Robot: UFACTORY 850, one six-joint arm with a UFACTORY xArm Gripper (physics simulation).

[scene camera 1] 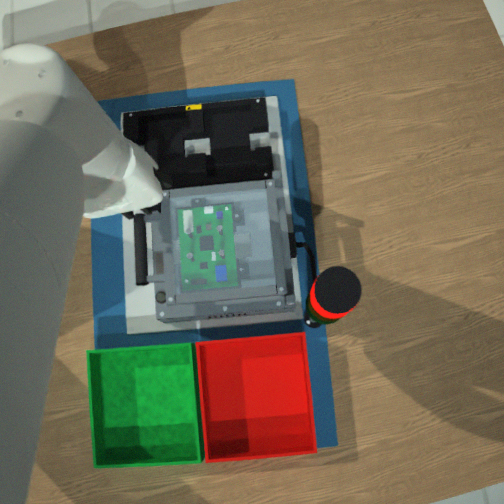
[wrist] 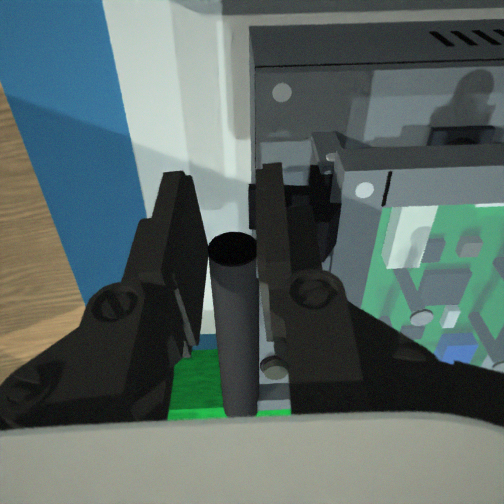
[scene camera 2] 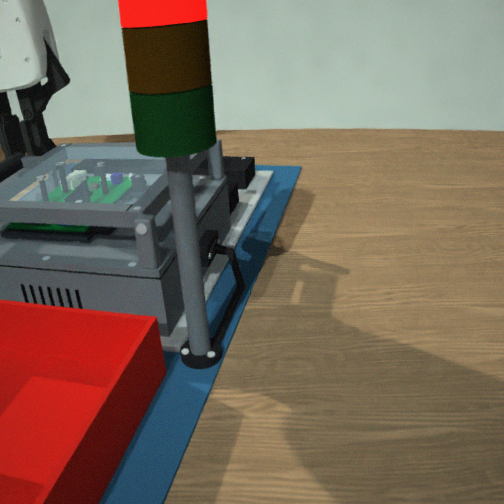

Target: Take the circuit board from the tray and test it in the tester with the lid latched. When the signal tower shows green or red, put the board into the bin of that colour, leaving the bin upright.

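The green circuit board (scene camera 1: pixel 207 247) lies inside the grey tester (scene camera 1: pixel 225 255) under its lowered lid, and it also shows in the wrist view (wrist: pixel 440 280). My gripper (wrist: pixel 232 215) is at the tester's left side, its two black fingers shut on the dark cylindrical latch handle (wrist: pixel 234 320). From above, the handle (scene camera 1: pixel 141 250) shows as a black bar, and the arm hides the fingers. The signal tower (scene camera 2: pixel 167 75) has its top red segment glowing, with the amber and green segments dark. The red bin (scene camera 1: pixel 256 395) and the green bin (scene camera 1: pixel 145 405) stand upright and empty in front of the tester.
The black tray (scene camera 1: pixel 200 140) behind the tester holds no board. The signal tower's pole (scene camera 2: pixel 190 260) stands at the tester's front right corner on the blue mat (scene camera 1: pixel 320 380). My arm's large white link (scene camera 1: pixel 45 225) covers the left of the scene.
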